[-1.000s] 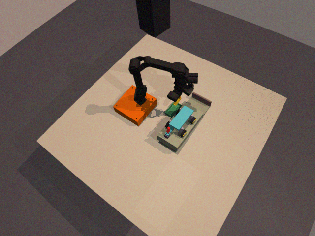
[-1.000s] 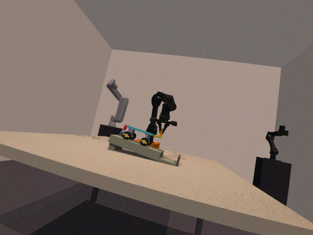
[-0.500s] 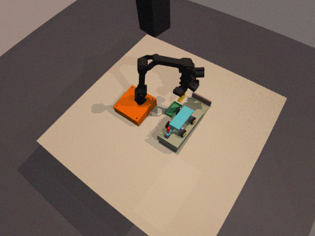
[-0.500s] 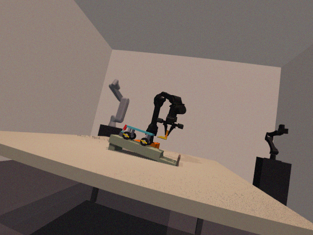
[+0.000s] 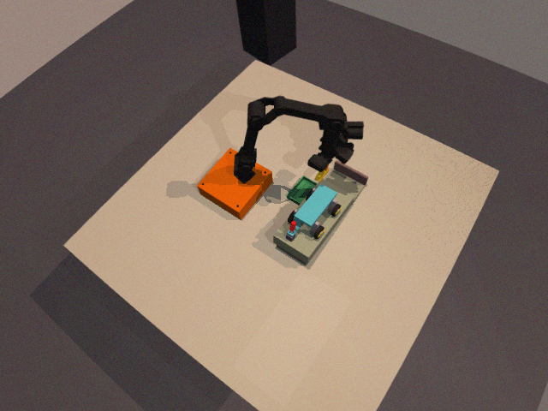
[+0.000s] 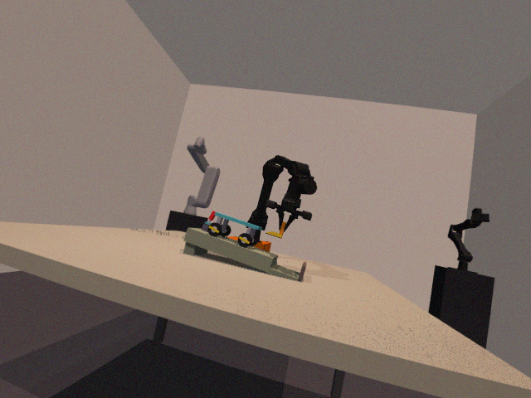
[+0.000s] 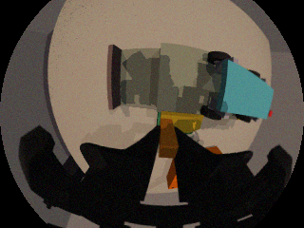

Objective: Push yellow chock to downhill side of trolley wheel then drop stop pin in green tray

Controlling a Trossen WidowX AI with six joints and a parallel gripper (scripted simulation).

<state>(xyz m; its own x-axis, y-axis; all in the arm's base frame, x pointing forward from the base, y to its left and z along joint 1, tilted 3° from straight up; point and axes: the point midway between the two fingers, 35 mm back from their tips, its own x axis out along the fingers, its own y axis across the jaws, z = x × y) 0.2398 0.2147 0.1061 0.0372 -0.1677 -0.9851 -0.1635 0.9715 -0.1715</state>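
The red-headed stop pin is 90 mm ahead of my gripper tip, 270 mm to the right of it and 20 mm below it. The rest, counted from my gripper tip: dark stop bar (40 mm ahead, 120 mm to the left, 120 mm below); yellow chock (20 mm to the right); green tray (50 mm behind, 70 mm to the right, 160 mm below).
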